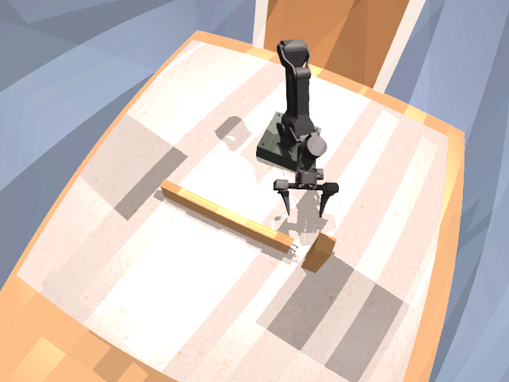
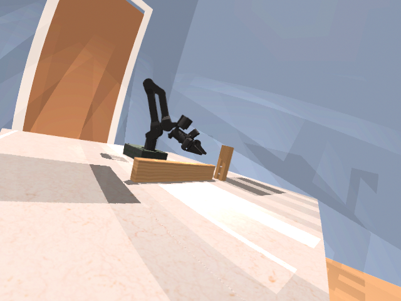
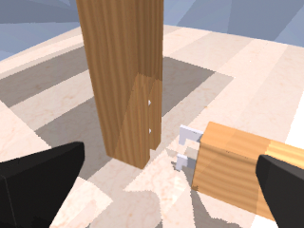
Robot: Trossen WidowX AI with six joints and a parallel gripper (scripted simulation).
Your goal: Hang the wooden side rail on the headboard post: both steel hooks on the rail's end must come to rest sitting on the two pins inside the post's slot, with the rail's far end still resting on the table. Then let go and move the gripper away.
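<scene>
My gripper tip is 80 mm to the right of the headboard post, 70 mm short of it and 20 mm above it.
</scene>
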